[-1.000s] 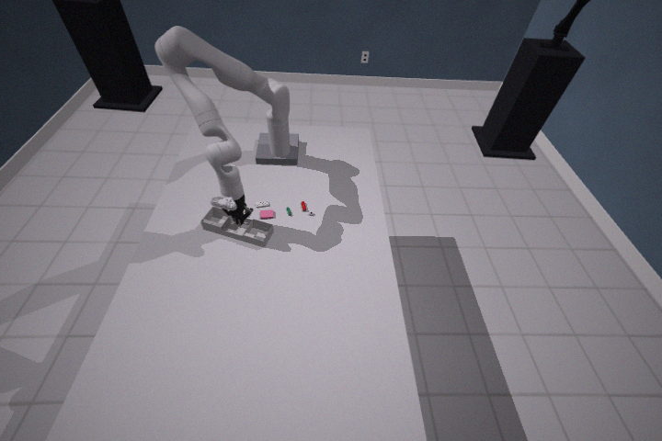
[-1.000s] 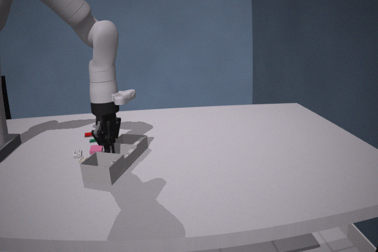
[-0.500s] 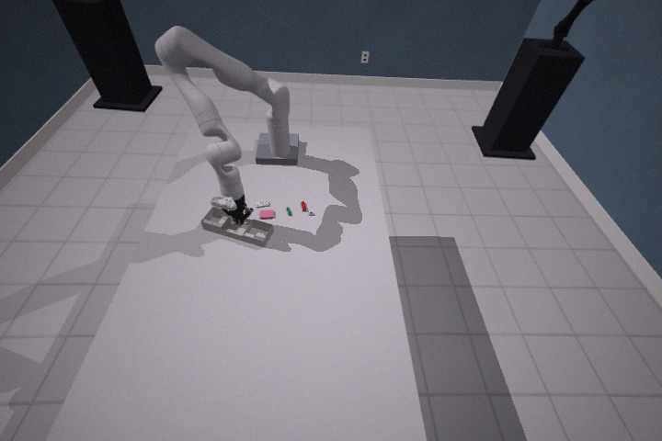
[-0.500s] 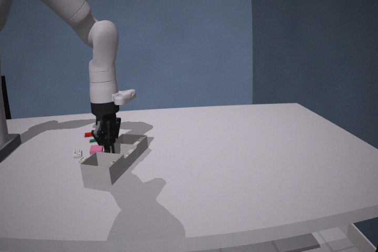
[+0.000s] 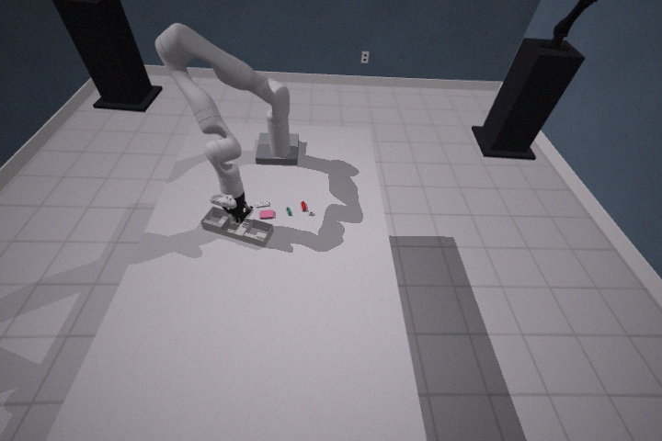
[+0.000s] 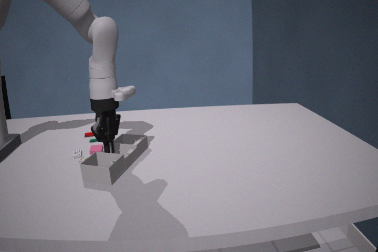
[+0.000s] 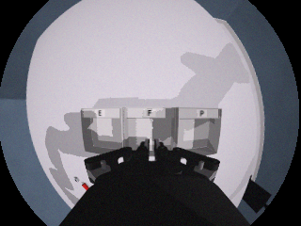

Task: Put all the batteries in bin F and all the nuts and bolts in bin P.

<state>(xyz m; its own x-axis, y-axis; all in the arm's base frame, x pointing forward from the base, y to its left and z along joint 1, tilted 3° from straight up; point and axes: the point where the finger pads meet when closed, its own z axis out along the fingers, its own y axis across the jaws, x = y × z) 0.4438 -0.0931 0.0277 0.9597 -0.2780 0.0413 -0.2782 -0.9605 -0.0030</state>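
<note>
Right now the grey three-part bin is 2 cm below my hand and 2 cm ahead of it. Round my hand: pink block: 9 cm to the left, 7 cm behind, 4 cm below; green battery: 18 cm to the left, 9 cm behind, 4 cm below; cream domino-like tile: 7 cm behind, 4 cm below, 1 cm to the left.
</note>
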